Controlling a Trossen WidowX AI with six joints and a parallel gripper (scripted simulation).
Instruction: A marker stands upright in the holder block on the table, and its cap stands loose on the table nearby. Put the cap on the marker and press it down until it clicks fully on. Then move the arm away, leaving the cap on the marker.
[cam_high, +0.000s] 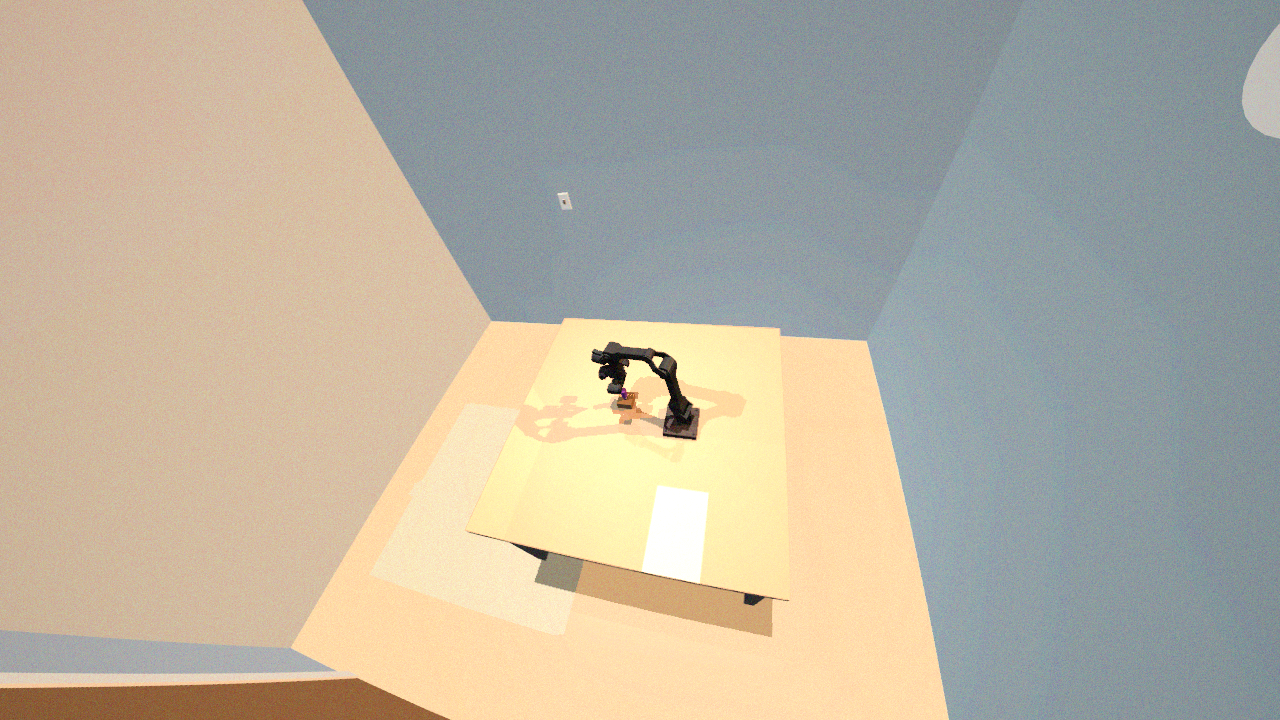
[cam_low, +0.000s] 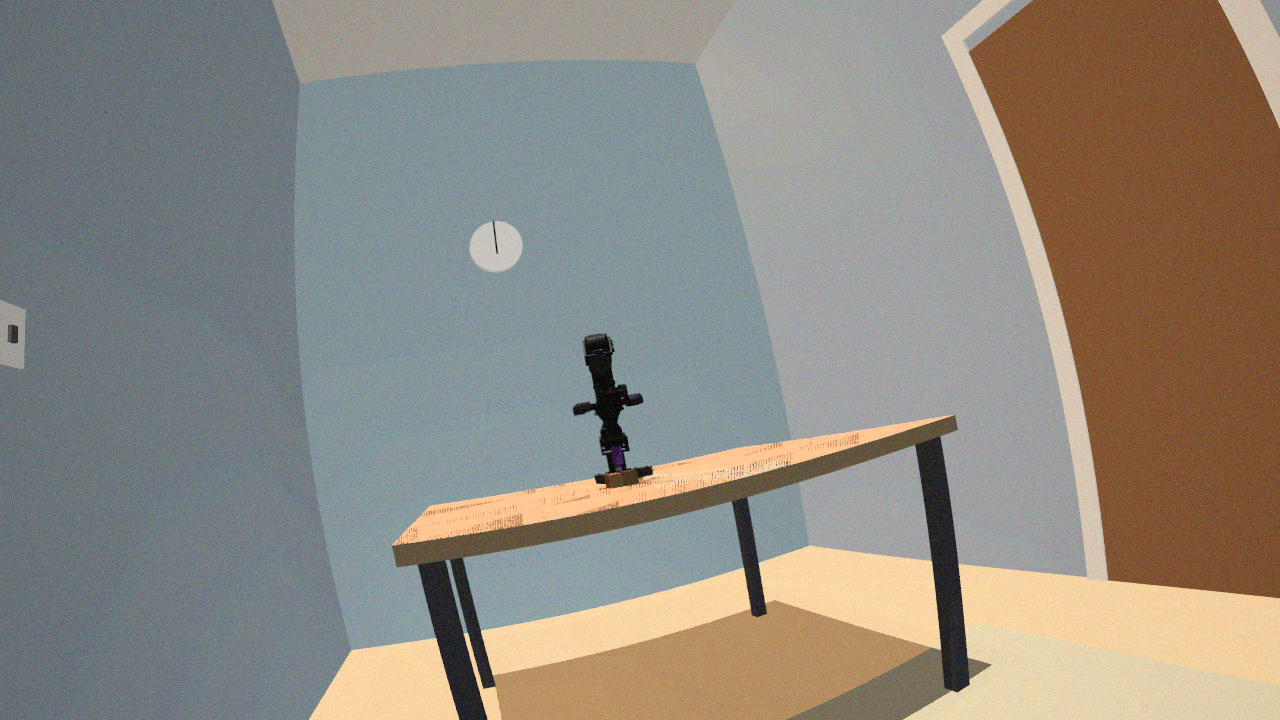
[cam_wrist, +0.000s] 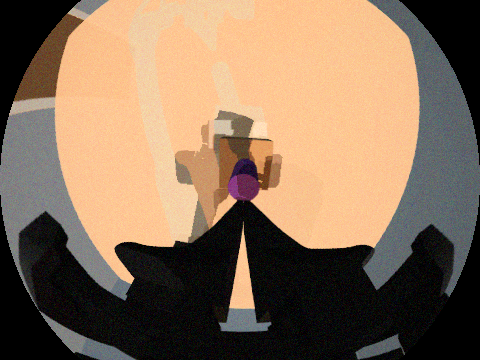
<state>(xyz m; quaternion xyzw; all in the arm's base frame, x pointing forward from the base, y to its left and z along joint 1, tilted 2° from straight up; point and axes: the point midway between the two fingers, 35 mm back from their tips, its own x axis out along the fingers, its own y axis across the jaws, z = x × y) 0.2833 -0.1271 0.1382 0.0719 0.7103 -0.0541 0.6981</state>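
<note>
The purple cap is 6 cm below my gripper tip. From my gripper tip the other things lie so: holder block 12 cm below; marker 6 cm below.
</note>
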